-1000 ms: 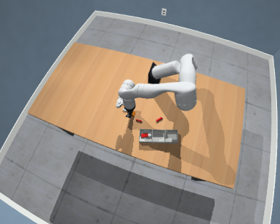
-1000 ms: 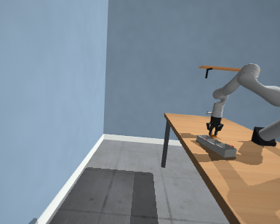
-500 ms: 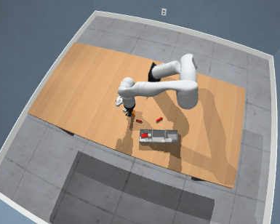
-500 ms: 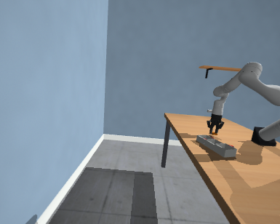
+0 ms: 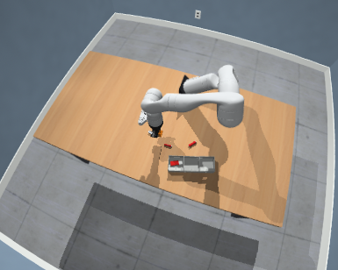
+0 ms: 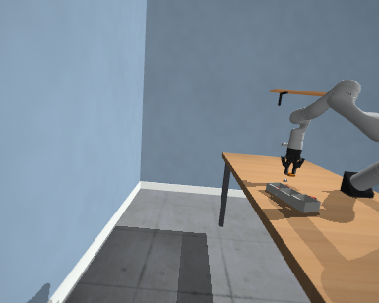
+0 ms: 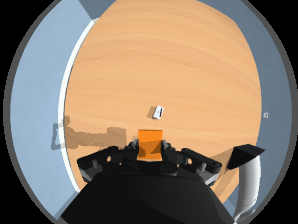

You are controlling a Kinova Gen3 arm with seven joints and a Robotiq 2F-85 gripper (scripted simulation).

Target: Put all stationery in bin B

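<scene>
My hand is 14 cm to the right of the red-and-white item, 13 cm short of it and 6 cm above it. Also, from my hand: small pale piece: 7 cm below, 6 cm to the right, 2 cm behind; orange block: 2 cm below; grey bin row: 22 cm to the left, 13 cm ahead, 6 cm below.
</scene>
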